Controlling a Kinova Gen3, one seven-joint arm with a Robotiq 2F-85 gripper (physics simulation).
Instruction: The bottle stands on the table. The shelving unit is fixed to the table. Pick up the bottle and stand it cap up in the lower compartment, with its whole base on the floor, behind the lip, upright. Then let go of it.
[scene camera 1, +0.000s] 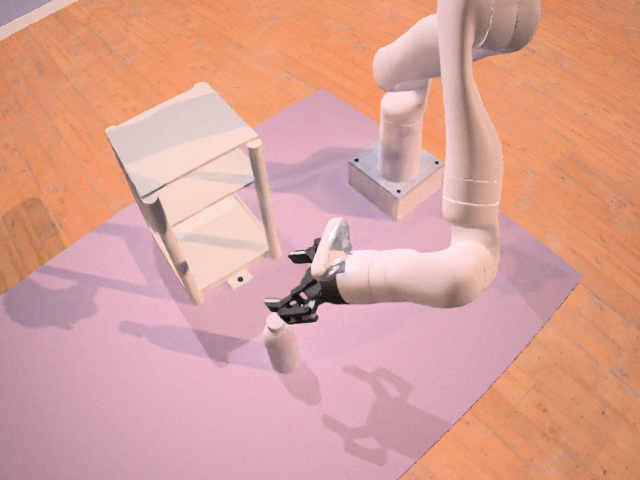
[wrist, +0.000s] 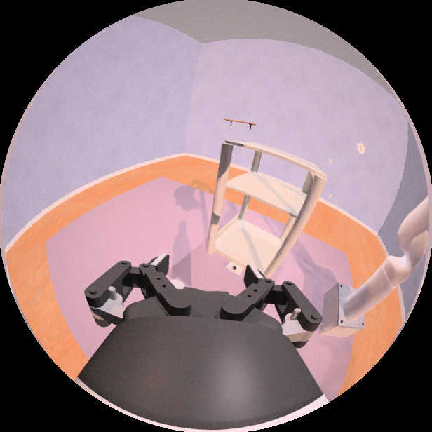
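Pixels of known places: gripper, between the fingertips: (scene camera 1: 279, 280); arm's base, origin of its link: (scene camera 1: 397, 168).
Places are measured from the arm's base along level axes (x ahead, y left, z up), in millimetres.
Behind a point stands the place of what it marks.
Observation:
The white bottle (scene camera 1: 283, 348) @[x 503, y 115, z 37 mm] stands upright, cap up, on the table in front of the shelving unit. In the wrist view a small part of the bottle (wrist: 177, 284) shows behind the left finger; the rest is hidden. The shelving unit (scene camera 1: 264, 201) @[x 326, y -89, z 114 mm] (wrist: 301, 215) stands upright. Its lower compartment floor (scene camera 1: 219, 245) @[x 388, y -202, z -62 mm] (wrist: 247, 242) holds no bottle. My gripper (scene camera 1: 284, 279) @[x 450, y 75, z 154 mm] (wrist: 206, 268) is open and empty, tilted toward the shelving unit. It is above the table, beyond the bottle in the scene view, with one finger near the cap in that picture.
The shelving unit has a middle shelf (wrist: 272, 192) and a top board (scene camera 1: 180, 136) @[x 389, y -217, z 261 mm] over the lower compartment, with round posts at its corners. A small tab with a dark hole (scene camera 1: 239, 279) @[x 417, y -111, z -75 mm] (wrist: 234, 268) sticks out at its front foot. The robot's base block (scene camera 1: 374, 191) @[x 65, y -18, z -37 mm] (wrist: 332, 320) stands to the right.

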